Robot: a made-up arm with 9 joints. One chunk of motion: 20 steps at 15 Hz.
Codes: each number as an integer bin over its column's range. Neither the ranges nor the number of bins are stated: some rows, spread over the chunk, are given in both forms.
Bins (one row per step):
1: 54 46 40 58 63 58 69 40 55
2: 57 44 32 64 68 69 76 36 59
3: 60 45 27 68 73 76 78 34 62
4: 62 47 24 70 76 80 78 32 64
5: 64 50 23 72 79 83 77 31 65
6: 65 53 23 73 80 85 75 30 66
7: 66 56 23 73 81 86 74 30 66
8: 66 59 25 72 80 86 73 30 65
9: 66 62 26 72 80 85 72 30 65
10: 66 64 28 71 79 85 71 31 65
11: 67 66 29 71 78 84 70 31 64
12: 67 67 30 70 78 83 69 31 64
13: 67 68 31 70 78 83 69 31 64
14: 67 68 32 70 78 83 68 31 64
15: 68 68 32 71 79 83 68 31 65
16: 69 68 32 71 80 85 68 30 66
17: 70 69 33 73 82 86 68 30 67
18: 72 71 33 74 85 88 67 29 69
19: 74 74 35 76 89 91 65 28 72
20: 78 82 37 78 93 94 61 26 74
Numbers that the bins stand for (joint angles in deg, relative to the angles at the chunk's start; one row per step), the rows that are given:
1: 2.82 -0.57 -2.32 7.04 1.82 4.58 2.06 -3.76 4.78
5: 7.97 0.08 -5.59 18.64 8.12 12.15 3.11 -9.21 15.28
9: 9.00 2.02 -5.01 18.64 8.52 12.76 2.45 -9.82 15.28
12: 9.52 2.83 -4.24 16.98 7.73 12.15 2.06 -9.21 14.23
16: 10.55 2.99 -3.86 17.81 8.52 12.76 1.93 -9.82 16.33
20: 15.18 5.25 -2.90 23.61 13.64 15.48 1.01 -12.24 24.74
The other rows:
2: 4.36 -0.89 -3.86 12.01 3.79 7.91 2.98 -6.18 8.98
3: 5.91 -0.73 -4.82 15.32 5.76 10.03 3.24 -7.39 12.13
4: 6.94 -0.40 -5.39 16.98 6.94 11.24 3.24 -8.61 14.23
6: 8.48 0.57 -5.59 19.46 8.52 12.76 2.85 -9.82 16.33
7: 9.00 1.05 -5.59 19.46 8.91 13.06 2.72 -9.82 16.33
8: 9.00 1.54 -5.20 18.64 8.52 13.06 2.59 -9.82 15.28
10: 9.00 2.34 -4.63 17.81 8.12 12.76 2.32 -9.21 15.28
11: 9.52 2.67 -4.43 17.81 7.73 12.45 2.19 -9.21 14.23
13: 9.52 2.99 -4.05 16.98 7.73 12.15 2.06 -9.21 14.23
14: 9.52 2.99 -3.86 16.98 7.73 12.15 1.93 -9.21 14.23
15: 10.03 2.99 -3.86 17.81 8.12 12.15 1.93 -9.21 15.28
17: 11.06 3.15 -3.67 19.46 9.30 13.06 1.93 -9.82 17.38
18: 12.09 3.47 -3.67 20.29 10.48 13.67 1.80 -10.42 19.48
19: 13.12 3.96 -3.28 21.95 12.06 14.58 1.54 -11.03 22.64

